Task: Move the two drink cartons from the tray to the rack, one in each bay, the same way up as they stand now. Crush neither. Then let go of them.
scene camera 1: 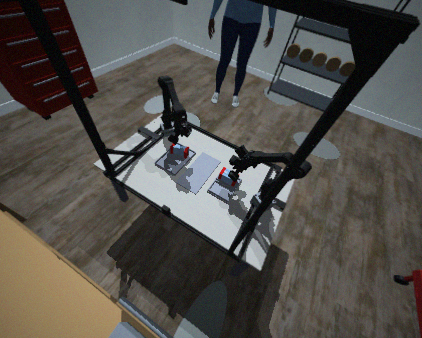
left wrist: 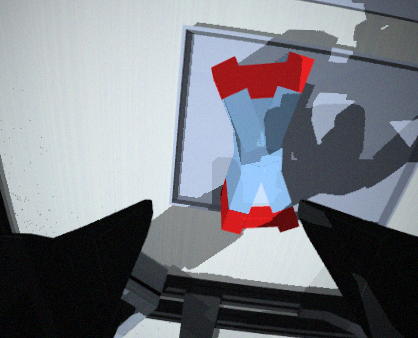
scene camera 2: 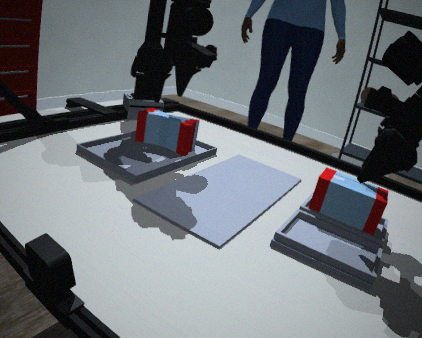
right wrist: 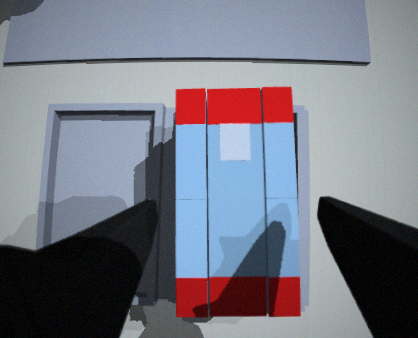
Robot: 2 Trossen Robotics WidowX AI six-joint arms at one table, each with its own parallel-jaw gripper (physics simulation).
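Pixels of known places: left gripper, fingertip midpoint: [scene camera 1: 178,140] [left wrist: 226,206] [scene camera 2: 168,99]; right gripper, fingertip midpoint: [scene camera 2: 361,174] [right wrist: 236,208]; left arm's base, origin of the base link: [scene camera 1: 167,126] [scene camera 2: 143,97].
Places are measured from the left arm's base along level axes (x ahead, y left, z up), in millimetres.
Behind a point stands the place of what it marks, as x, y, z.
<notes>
One blue carton with red ends [scene camera 1: 179,151] {273, -11, -13} [scene camera 2: 165,131] {274, -11, -13} [left wrist: 260,150] {264, 0, 18} stands on the tray [scene camera 2: 105,167] {367, -151, -55} [left wrist: 182,115] {236, 64, -50}; its middle is narrower than its ends. My left gripper [scene camera 2: 169,95] {227, 1, 49} [left wrist: 226,206] {227, 1, 49} is open and empty above it, nearer its lower end in the left wrist view. The other carton [scene camera 1: 228,175] [scene camera 2: 347,202] {626, 184, -1} [right wrist: 235,215] {617, 215, 22} is upright in the rack's far bay in scene camera 2, the right one in the right wrist view. The rack [scene camera 2: 320,255] {690, 82, -40} [right wrist: 45,175] {677, 79, -36} has its other bay empty. My right gripper [right wrist: 236,208] {613, 212, 42} is open above the racked carton, one finger either side, apart from it.
A flat grey-blue panel [scene camera 1: 202,170] [scene camera 2: 240,190] [right wrist: 190,30] lies between tray and rack. Dark frame rails edge the table, and black posts rise around it. A person [scene camera 1: 239,50] [scene camera 2: 290,65] stands behind the table.
</notes>
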